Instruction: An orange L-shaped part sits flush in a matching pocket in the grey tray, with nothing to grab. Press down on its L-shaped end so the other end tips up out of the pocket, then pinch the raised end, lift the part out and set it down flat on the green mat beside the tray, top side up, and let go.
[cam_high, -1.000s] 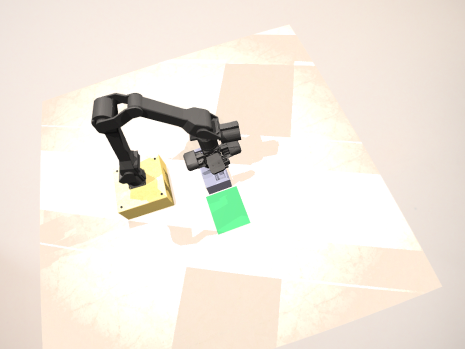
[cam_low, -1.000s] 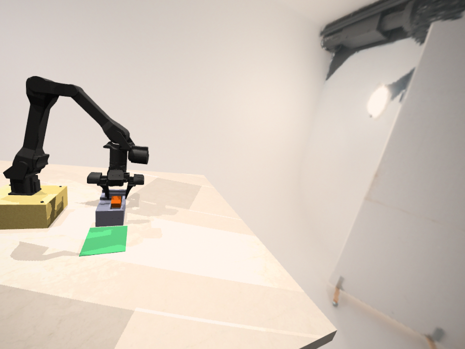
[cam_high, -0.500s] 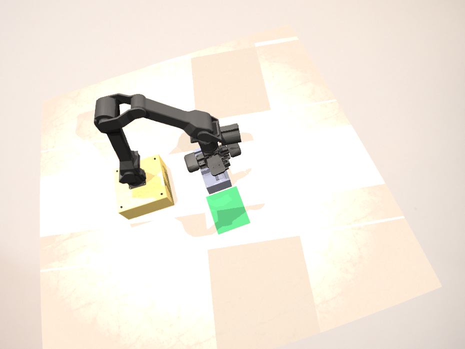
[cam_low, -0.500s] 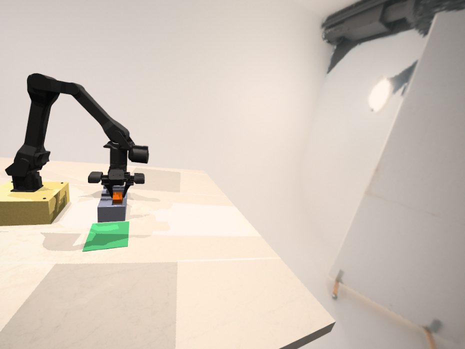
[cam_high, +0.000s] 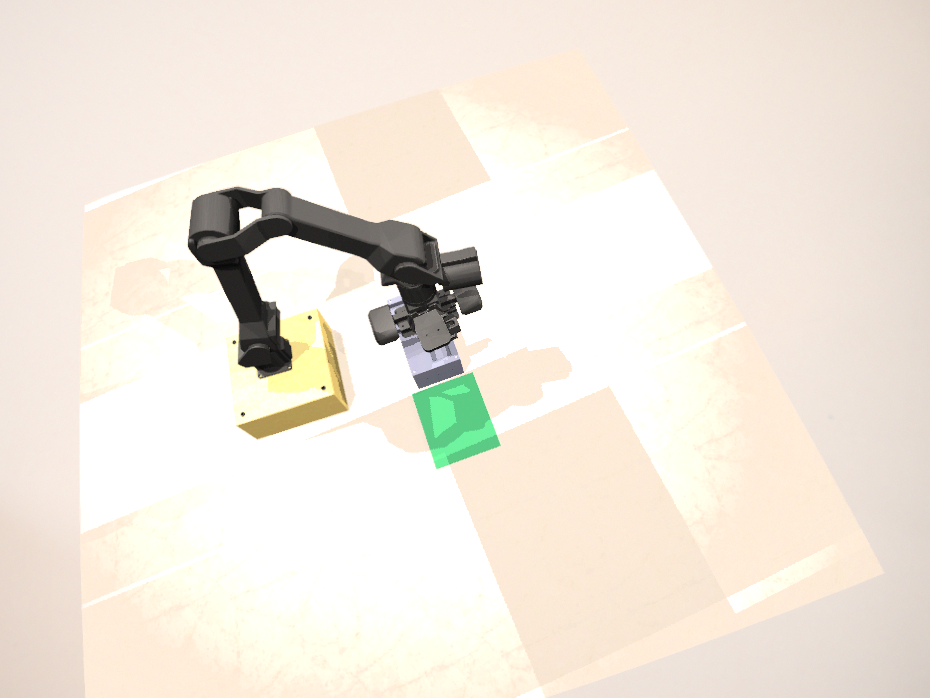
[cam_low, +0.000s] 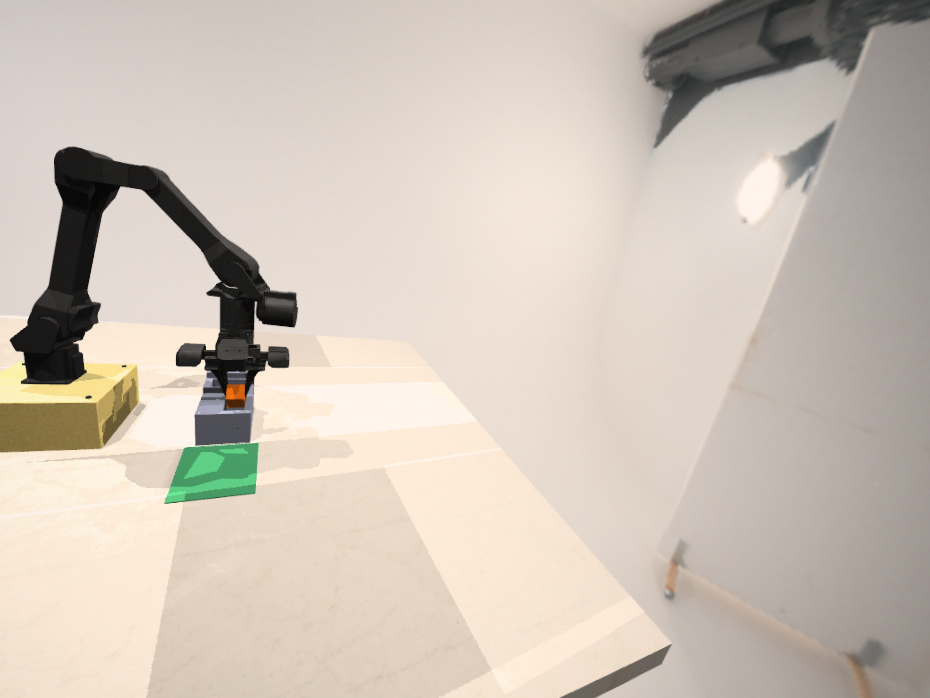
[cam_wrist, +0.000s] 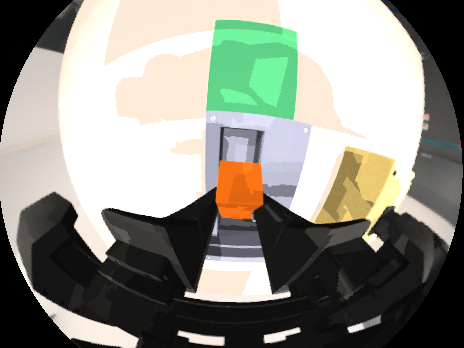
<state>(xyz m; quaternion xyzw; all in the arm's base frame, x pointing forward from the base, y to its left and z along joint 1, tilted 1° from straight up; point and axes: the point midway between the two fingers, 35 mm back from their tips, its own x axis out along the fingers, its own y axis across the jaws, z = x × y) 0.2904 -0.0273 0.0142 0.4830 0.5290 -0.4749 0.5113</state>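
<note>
The green mat is 150 mm to the right of my gripper tip and 80 mm below it. Round my gripper tip: orange L-shaped part 30 mm to the left, 30 mm below, 20 mm behind.
</note>
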